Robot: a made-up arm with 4 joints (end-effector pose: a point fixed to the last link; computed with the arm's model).
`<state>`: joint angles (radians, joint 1 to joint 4).
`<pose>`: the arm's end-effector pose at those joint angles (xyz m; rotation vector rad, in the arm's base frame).
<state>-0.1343 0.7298 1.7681 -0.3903</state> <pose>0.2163 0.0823 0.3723 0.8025 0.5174 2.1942</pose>
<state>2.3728 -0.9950 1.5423 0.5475</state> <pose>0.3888 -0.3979 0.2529 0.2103 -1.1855 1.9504</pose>
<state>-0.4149 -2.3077 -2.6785 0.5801</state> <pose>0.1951 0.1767 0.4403 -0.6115 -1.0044 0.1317</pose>
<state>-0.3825 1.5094 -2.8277 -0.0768</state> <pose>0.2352 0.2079 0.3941 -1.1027 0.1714 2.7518</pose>
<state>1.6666 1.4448 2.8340 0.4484</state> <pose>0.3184 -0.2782 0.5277 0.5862 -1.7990 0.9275</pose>
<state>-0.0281 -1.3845 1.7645 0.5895</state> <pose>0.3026 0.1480 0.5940 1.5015 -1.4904 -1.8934</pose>
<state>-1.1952 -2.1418 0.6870 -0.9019</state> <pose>0.2520 0.2678 0.2991 -1.3533 2.0175 -0.2842</pose>
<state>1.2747 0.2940 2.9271 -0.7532</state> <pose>0.3083 -0.1331 0.5177 -0.0124 0.1856 -2.9319</pose>
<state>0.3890 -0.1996 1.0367 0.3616</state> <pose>0.2812 -0.0917 0.5451 0.1394 0.4591 1.8239</pose>
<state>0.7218 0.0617 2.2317 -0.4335</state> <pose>0.2958 -0.0703 0.5067 0.4396 0.4571 2.9549</pose>
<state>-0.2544 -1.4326 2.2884 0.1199</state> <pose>0.3021 0.1747 0.4970 0.9090 -1.9474 -1.1314</pose>
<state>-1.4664 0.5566 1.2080 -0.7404</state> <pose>0.1810 -0.0433 0.1537 0.2716 1.2170 1.0993</pose>
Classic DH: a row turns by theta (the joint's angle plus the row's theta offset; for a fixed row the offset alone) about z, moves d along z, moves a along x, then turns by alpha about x. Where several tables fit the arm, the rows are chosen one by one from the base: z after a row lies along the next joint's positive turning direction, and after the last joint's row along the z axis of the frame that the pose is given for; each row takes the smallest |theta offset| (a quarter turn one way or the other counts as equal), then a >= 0, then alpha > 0; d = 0 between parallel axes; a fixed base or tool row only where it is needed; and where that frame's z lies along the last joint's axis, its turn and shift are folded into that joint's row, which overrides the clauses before.
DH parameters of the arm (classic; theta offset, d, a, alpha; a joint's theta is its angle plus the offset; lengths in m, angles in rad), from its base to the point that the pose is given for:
base (fixed): -1.3791 0.3436 0.1486 -1.6175
joint 1: -0.0636 0.6213 -0.215 -0.5048
joint 2: 0.1907 -0.4739 0.0731 2.2732
joint 3: -0.0146 -0.0333 -0.0256 1.3024
joint 4: -0.5535 0.0394 0.0926 -1.9983
tool (fixed): 2.1821 0.0034 0 0

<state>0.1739 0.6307 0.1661 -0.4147</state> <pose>0.1430 0.0866 0.4442 1.8502 -0.1265 0.6611</pose>
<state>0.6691 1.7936 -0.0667 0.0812</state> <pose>0.1692 0.0758 0.6564 2.8186 -0.3501 -0.5282</pose>
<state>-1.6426 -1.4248 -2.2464 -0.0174</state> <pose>0.2122 0.0648 0.1494 -1.2088 -1.0307 0.6447</pose>
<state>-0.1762 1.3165 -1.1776 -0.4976</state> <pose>0.1793 0.2409 0.4366 2.0041 -0.7662 -1.2455</pose>
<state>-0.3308 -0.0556 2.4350 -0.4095</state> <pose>0.2733 0.0802 0.4073 -0.2398 2.0529 2.3644</pose>
